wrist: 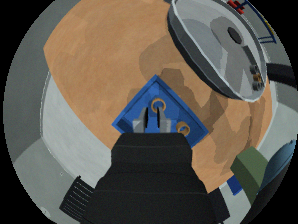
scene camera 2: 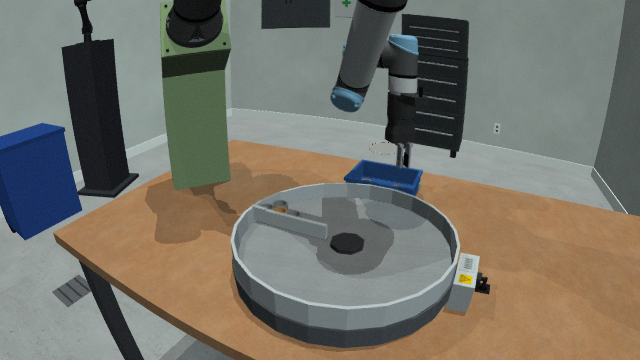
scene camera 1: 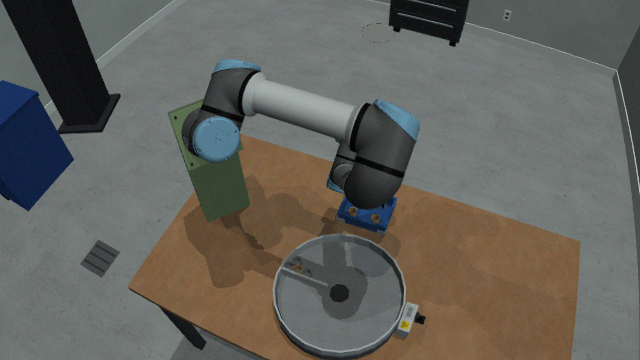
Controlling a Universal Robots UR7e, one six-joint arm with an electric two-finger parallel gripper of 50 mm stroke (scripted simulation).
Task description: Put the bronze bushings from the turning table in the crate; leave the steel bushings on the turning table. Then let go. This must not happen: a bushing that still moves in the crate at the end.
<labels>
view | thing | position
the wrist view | my gripper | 152,113
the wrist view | blue crate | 155,88
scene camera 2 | my gripper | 402,166
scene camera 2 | blue crate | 385,175
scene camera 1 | blue crate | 363,218
</labels>
